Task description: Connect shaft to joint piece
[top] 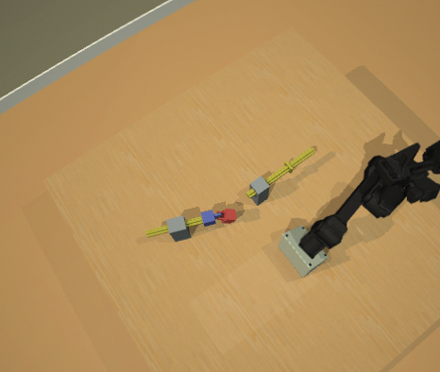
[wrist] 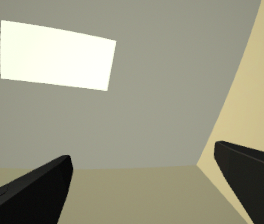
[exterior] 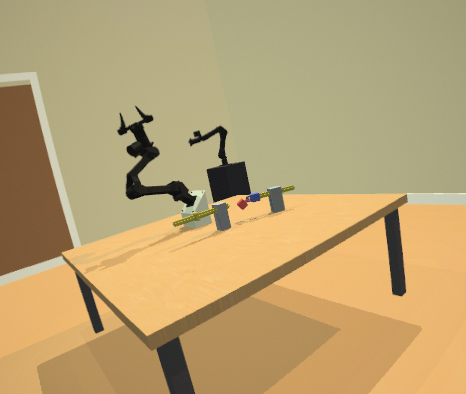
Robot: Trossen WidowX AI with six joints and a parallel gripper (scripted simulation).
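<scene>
My gripper tip is now 330 mm short of the red joint piece, 320 mm to the right of it and 580 mm above it.
</scene>
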